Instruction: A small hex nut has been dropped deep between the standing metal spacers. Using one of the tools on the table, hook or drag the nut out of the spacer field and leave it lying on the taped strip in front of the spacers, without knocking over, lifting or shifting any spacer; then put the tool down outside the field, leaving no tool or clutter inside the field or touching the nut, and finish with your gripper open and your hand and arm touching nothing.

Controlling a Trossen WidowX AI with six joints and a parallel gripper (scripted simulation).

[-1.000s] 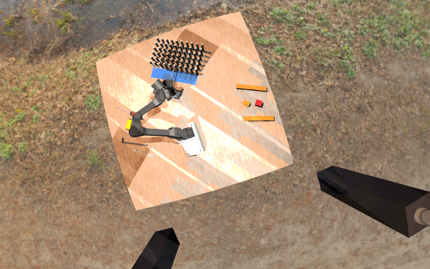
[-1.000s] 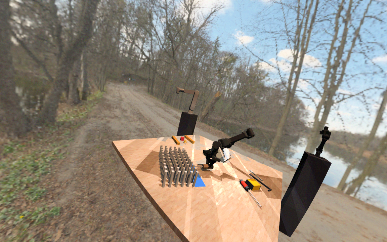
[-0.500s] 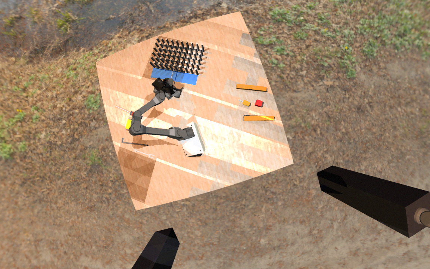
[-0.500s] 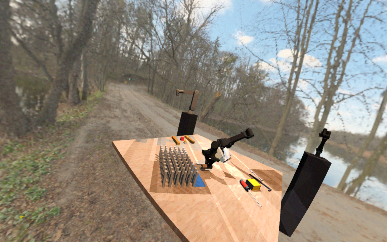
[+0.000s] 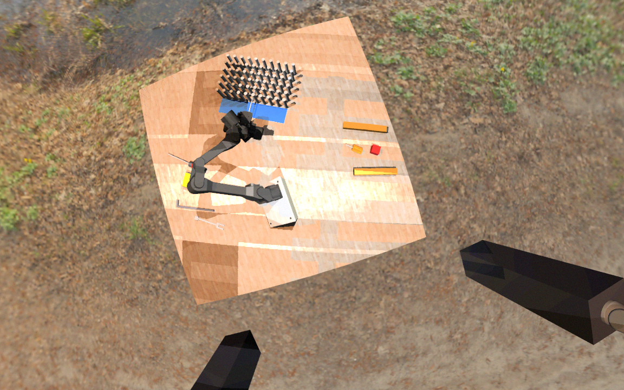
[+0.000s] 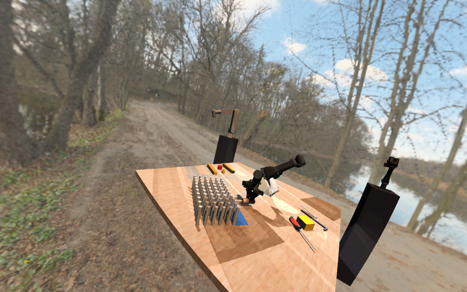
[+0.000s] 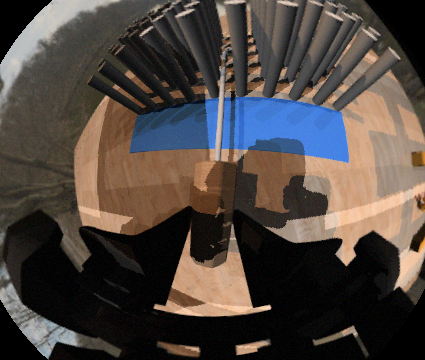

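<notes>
Right now the blue taped strip is 9 cm ahead of my gripper tip, 6 cm to the right of it and 4 cm below it. Round my gripper tip: long metal-rod tool (9 cm ahead, 6 cm to the right); then yellow block (36 cm to the left, 15 cm behind, 1 cm below); then small wrench (38 cm behind, 35 cm to the left, 3 cm below).
</notes>
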